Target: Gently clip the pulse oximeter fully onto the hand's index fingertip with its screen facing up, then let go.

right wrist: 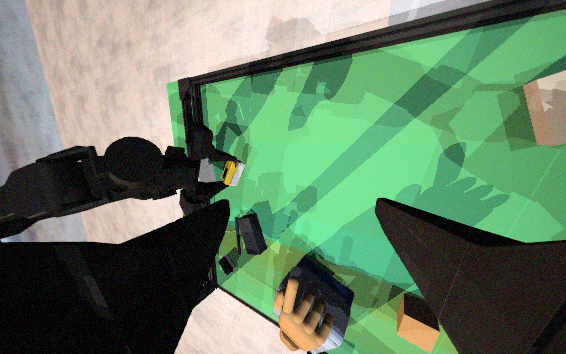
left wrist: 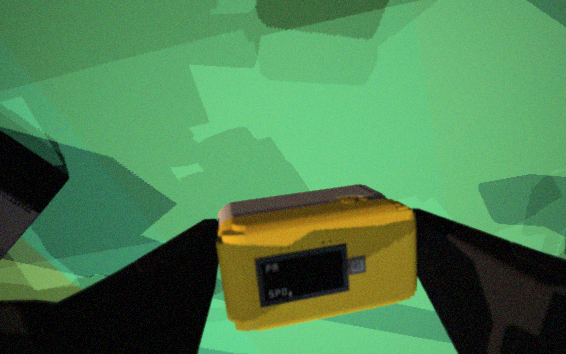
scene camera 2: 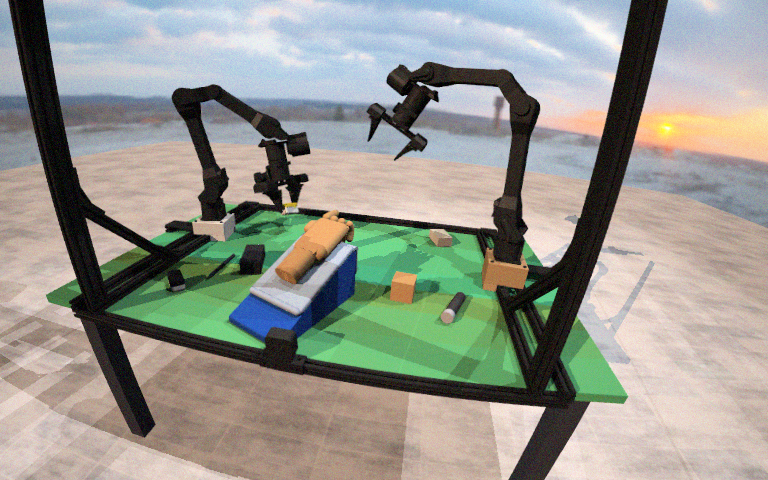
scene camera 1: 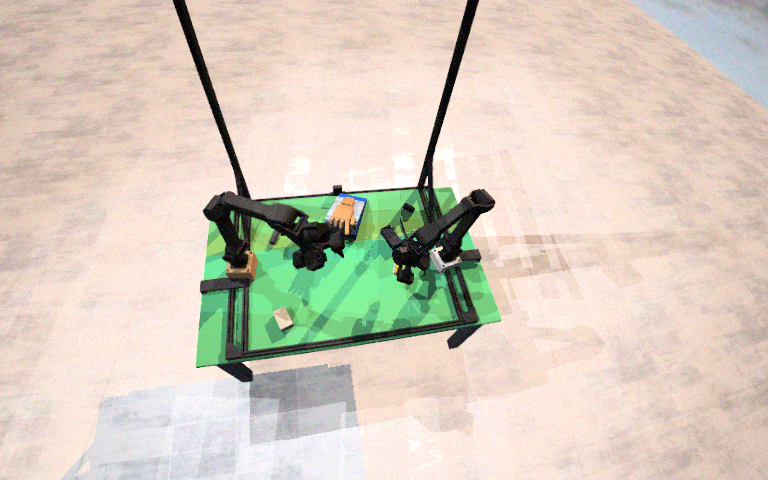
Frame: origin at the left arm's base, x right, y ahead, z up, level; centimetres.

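Seen in the pictures: left gripper, fingertip midpoint: [right wrist: 233, 170] [left wrist: 311, 227] [scene camera 2: 288, 210] [scene camera 1: 399, 269]; right gripper, fingertip midpoint: [right wrist: 302, 205] [scene camera 2: 381, 150] [scene camera 1: 332, 262]; left arm's base, link origin: [scene camera 2: 213, 217] [scene camera 1: 447, 255]; right arm's base, link origin: [scene camera 2: 506, 257] [scene camera 1: 239, 261].
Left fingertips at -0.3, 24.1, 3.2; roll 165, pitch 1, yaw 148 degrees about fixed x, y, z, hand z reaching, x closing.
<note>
Pixels of each thing's top centre, then the offset from my left fingertips to it, as dx, dy, dz. "*": a spot on its surface instead.
- white pulse oximeter, top centre: [left wrist: 320, 322] [right wrist: 223, 174] [scene camera 2: 288, 200] [scene camera 1: 399, 265] +0.2, +0.3, +3.1
- sloped blue support, surface spot: [scene camera 2: 339, 284] * +37.2, +17.8, -3.6
- black box, top centre: [scene camera 2: 252, 252] [right wrist: 247, 236] [scene camera 1: 391, 235] +19.5, -5.8, -5.6
- thin dark rod, top centre: [scene camera 2: 220, 264] [right wrist: 236, 238] +22.2, -13.9, -8.1
- small dark block, top centre: [scene camera 2: 174, 274] [right wrist: 223, 267] [scene camera 1: 409, 206] +32.2, -20.9, -5.8
- orange cube, top centre: [scene camera 2: 404, 277] [right wrist: 417, 333] +32.7, +32.3, -4.1
- dark cylinder, top centre: [scene camera 2: 455, 301] [scene camera 1: 275, 232] +38.7, +43.0, -6.3
- beige block, top centre: [scene camera 2: 441, 233] [scene camera 1: 282, 317] -1.4, +49.5, -6.1
The yellow and white pulse oximeter [scene camera 1: 395, 269] [scene camera 2: 290, 208] [left wrist: 380, 270] [right wrist: 228, 173] is held above the table, its dark screen facing the left wrist camera. My left gripper [scene camera 2: 288, 206] [left wrist: 311, 227] [right wrist: 233, 170] is shut on it, one finger at each short end. The orange-tan hand [scene camera 1: 343, 212] [scene camera 2: 324, 237] [right wrist: 304, 327] rests on a sloped blue support [scene camera 2: 339, 284] [right wrist: 345, 299] with a grey pad. Its index finger [right wrist: 290, 296] stretches out past the other, more curled fingers. The oximeter is well apart from the hand. My right gripper [scene camera 2: 383, 150] [right wrist: 302, 205] is open and empty, high above the table.
A black box [scene camera 2: 252, 259] [right wrist: 251, 233], a thin dark rod [scene camera 2: 220, 267] and a small dark block [scene camera 2: 176, 280] lie beside the support. On its other side are an orange cube [scene camera 2: 403, 286] and a dark cylinder [scene camera 2: 451, 308]. A beige block [scene camera 1: 282, 318] [scene camera 2: 440, 237] lies farther off.
</note>
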